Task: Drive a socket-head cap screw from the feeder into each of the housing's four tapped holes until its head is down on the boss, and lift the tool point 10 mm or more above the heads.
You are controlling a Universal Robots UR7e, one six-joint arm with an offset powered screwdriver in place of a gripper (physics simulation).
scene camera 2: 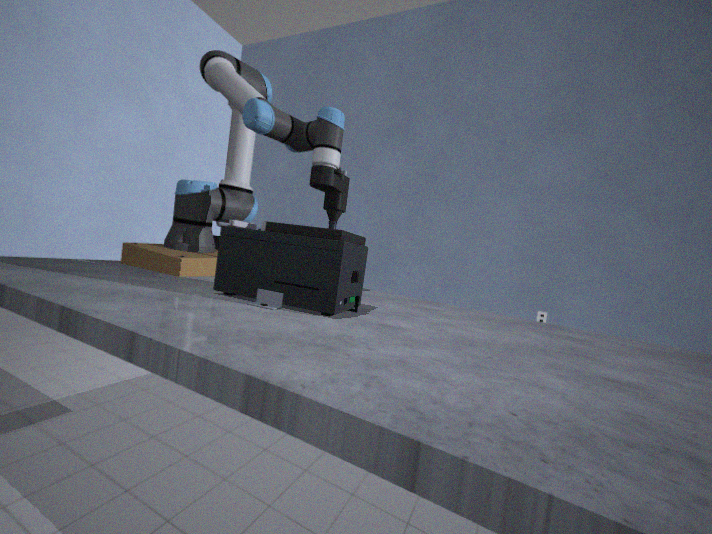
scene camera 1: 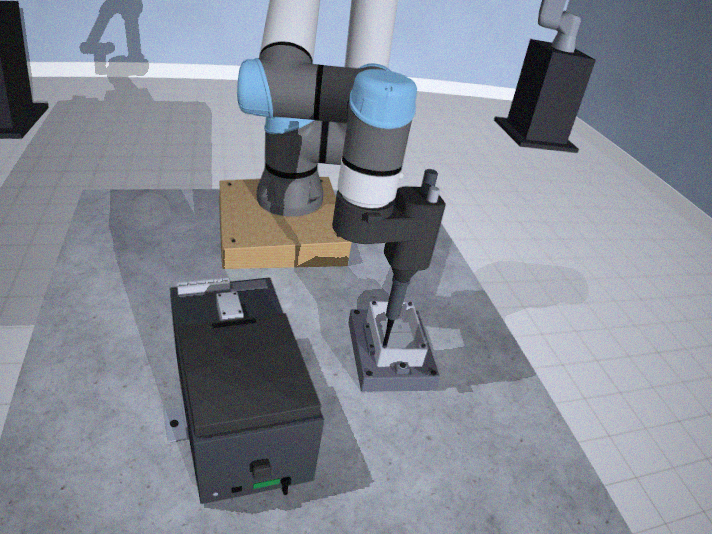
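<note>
The white open-topped housing (scene camera 1: 400, 357) sits in a grey fixture (scene camera 1: 396, 382) right of the feeder in scene camera 1. Dark round spots show at its two far corners and its near right corner; whether each is a screw head or a hole is too small to tell. My screwdriver (scene camera 1: 385, 343) points down with its thin dark tip at the housing's near left corner. The tip covers that boss, and I cannot tell whether it carries a screw. In scene camera 2 the feeder (scene camera 1: 253, 367) (scene camera 2: 281, 261), a large dark box, hides the housing and the tip.
A wooden base block (scene camera 1: 258, 256) (scene camera 2: 198, 265) carries the arm behind the feeder and fixture. A small white plate (scene camera 1: 230, 305) lies on the feeder's far end. The fixture has raised dark bolts and a small clamp (scene camera 1: 402, 367) at its near side.
</note>
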